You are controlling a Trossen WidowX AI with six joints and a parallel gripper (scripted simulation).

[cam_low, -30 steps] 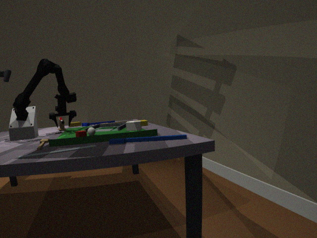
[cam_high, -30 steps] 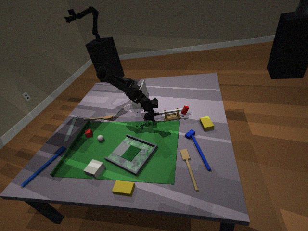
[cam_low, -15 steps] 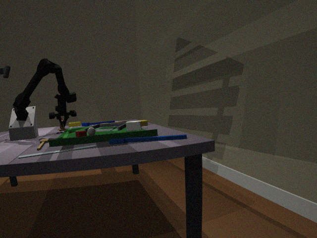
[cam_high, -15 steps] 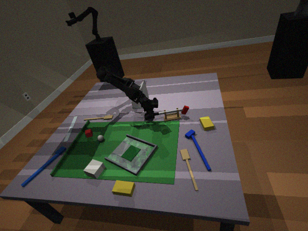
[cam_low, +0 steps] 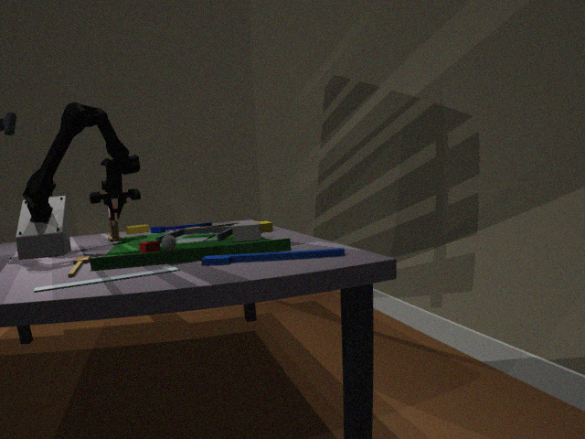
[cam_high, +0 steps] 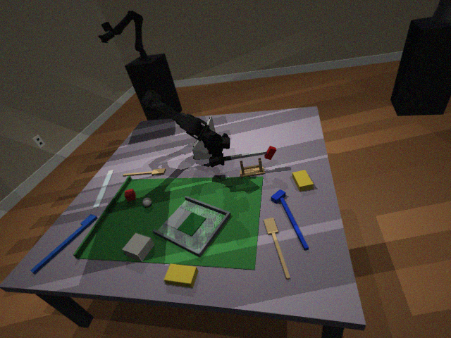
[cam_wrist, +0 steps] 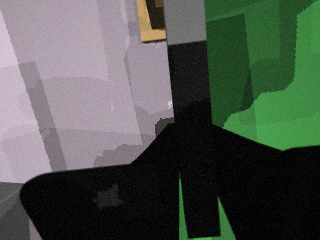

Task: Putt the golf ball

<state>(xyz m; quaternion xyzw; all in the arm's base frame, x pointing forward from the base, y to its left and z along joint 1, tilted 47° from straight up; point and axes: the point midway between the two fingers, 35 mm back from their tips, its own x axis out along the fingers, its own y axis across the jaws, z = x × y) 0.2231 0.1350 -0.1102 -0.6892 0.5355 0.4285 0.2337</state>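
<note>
The red putter is 40 mm behind my gripper tip, 110 mm to the left of it and 20 mm above it. Round my gripper tip: blue putter 220 mm ahead, 320 mm to the left, 70 mm below; red cube 190 mm ahead, 450 mm to the right, 60 mm below; white golf ball 230 mm ahead, 330 mm to the right, 60 mm below.
</note>
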